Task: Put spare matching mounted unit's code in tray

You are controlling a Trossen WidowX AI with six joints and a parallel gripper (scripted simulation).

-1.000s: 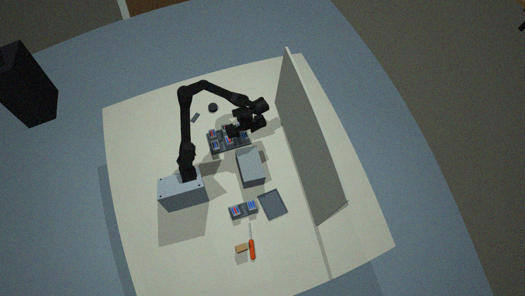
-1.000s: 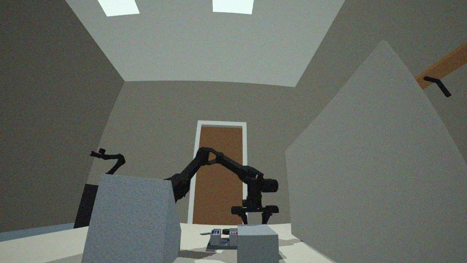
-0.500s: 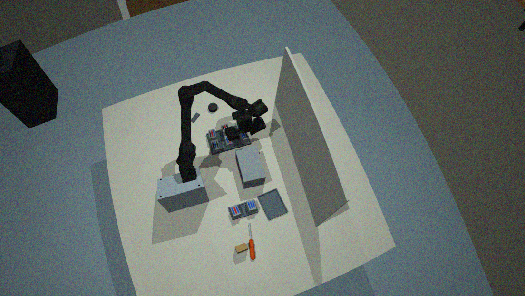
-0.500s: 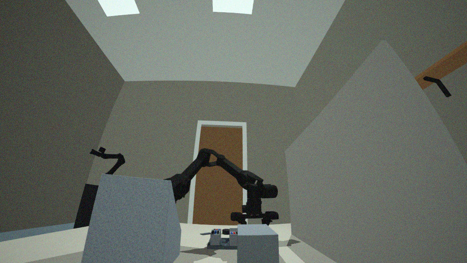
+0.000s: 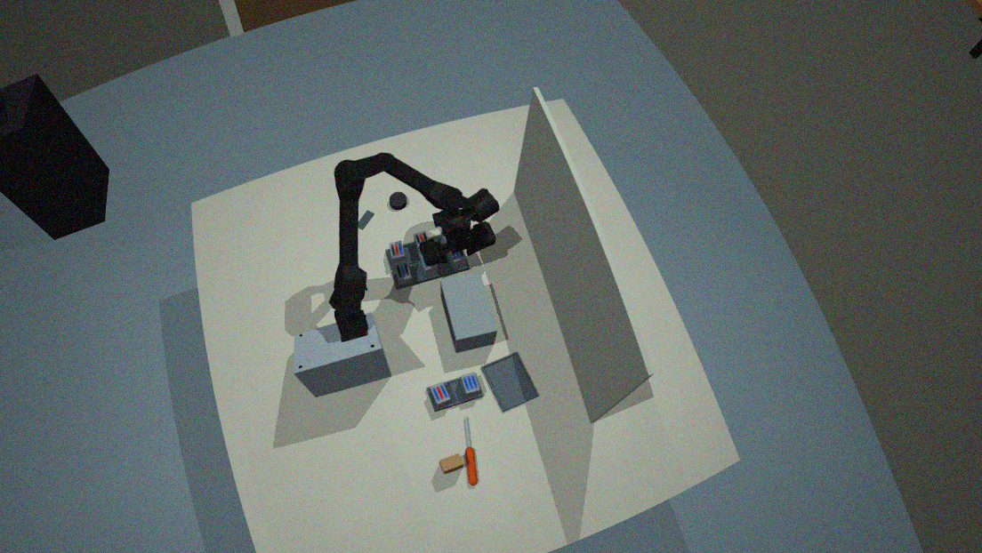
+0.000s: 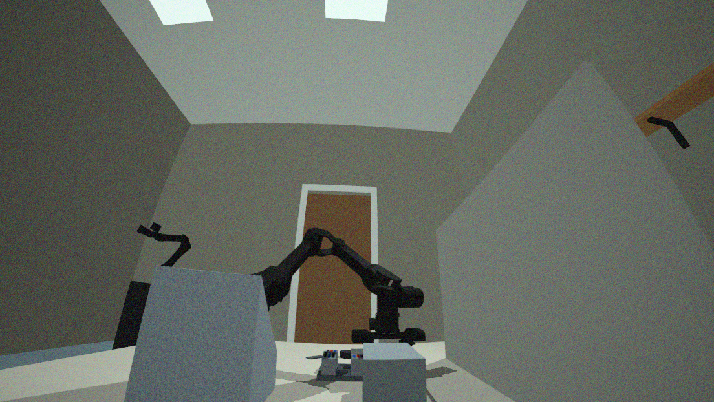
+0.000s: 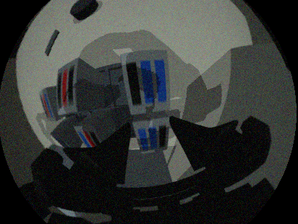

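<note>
Now: gripper tip 30 mm short of the grey tray, 360 mm to the left of it and 10 mm above it. Also, from my gripper tip: grey block (20 mm behind, 160 mm to the right, 30 mm above); then black disc (110 mm behind, 230 mm to the left, 10 mm below); then tall grey panel (210 mm ahead, 180 mm to the right, 210 mm above).
</note>
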